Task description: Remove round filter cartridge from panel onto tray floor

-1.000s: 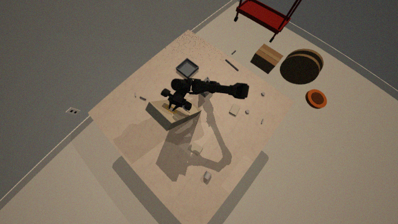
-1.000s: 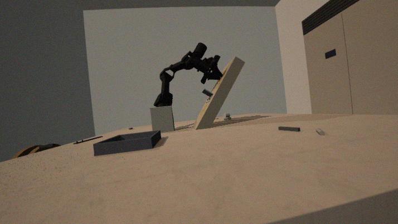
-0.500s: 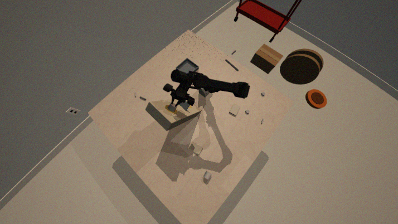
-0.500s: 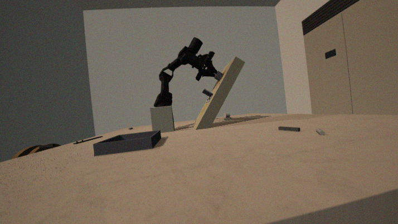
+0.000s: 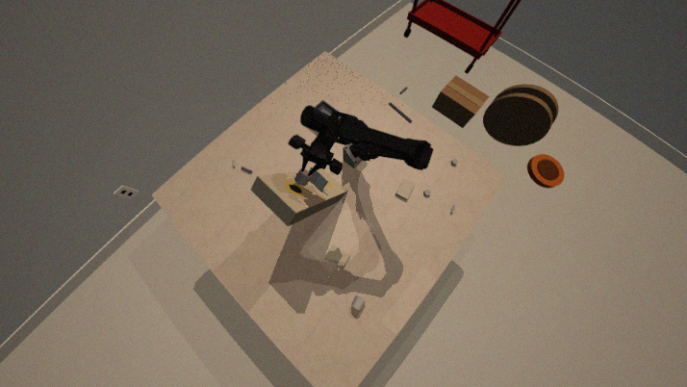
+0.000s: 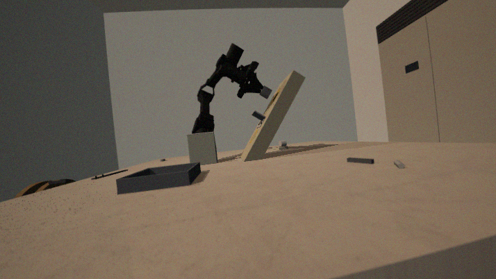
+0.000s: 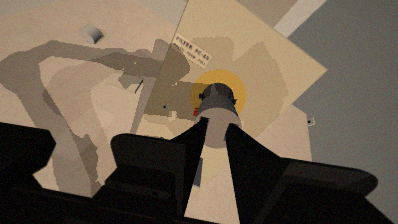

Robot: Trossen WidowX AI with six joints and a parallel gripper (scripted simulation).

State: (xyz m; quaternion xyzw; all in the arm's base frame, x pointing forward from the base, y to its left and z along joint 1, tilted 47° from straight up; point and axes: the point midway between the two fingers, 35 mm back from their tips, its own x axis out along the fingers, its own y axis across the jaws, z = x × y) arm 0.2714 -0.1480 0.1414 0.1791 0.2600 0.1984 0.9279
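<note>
Now: gripper tip 13 cm above the grey flap and 3 cm past it. Round my gripper tip: round filter cartridge: 1 cm below, 1 cm ahead; then grey tray: 34 cm behind, 29 cm to the right, 28 cm below; then beige service panel: 11 cm below, 2 cm ahead.
</note>
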